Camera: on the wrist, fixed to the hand. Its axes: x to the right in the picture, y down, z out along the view.
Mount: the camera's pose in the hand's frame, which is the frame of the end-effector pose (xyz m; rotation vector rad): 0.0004 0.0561 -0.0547 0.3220 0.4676 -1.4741
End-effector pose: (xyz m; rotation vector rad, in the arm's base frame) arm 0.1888 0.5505 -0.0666 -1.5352 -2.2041 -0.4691
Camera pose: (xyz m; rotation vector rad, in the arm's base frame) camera 0.2491 0.5427 -0.0172 0.5407 -2.4220 -0.6875
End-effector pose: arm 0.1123 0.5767 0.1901 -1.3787 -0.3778 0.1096
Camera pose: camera 0.1384 0.5367 0.1280 -0.5172 -0.8377 -1.2783
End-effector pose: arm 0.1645 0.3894 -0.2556 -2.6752 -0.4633 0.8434
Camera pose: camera 0.2092 0.3289 -0.2338 -1.4433 -1.6102 -0.1579
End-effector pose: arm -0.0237 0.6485 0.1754 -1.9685 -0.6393 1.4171
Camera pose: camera 0.0300 0.5990 0.1471 -0.9504 -1.1468 0.1096
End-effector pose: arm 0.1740 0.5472 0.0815 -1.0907 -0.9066 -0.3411
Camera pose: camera 0.2357 0.5251 0.0386 0.1506 -1.1394 -1.5157
